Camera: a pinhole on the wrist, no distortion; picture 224 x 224 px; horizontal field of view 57.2 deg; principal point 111.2 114.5 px. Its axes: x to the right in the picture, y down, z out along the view. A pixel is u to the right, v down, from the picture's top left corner.
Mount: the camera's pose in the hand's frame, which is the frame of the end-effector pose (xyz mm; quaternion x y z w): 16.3 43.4 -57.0 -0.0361 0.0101 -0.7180 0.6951
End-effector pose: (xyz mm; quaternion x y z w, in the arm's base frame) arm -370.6 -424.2 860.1 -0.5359 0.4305 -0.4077 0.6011
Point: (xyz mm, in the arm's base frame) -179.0 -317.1 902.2
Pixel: 175 53
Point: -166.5 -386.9 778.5
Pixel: 81 112
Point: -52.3 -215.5 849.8
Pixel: 123 42
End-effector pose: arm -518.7 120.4 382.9 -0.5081 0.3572 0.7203 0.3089
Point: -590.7 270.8 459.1
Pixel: 168 53
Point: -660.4 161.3 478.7
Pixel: 45 28
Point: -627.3 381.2 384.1
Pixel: 181 126
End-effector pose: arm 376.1 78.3 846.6 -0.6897 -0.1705 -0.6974 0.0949
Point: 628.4 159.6 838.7
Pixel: 137 86
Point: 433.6 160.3 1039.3
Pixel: outside the picture
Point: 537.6 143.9 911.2
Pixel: 151 146
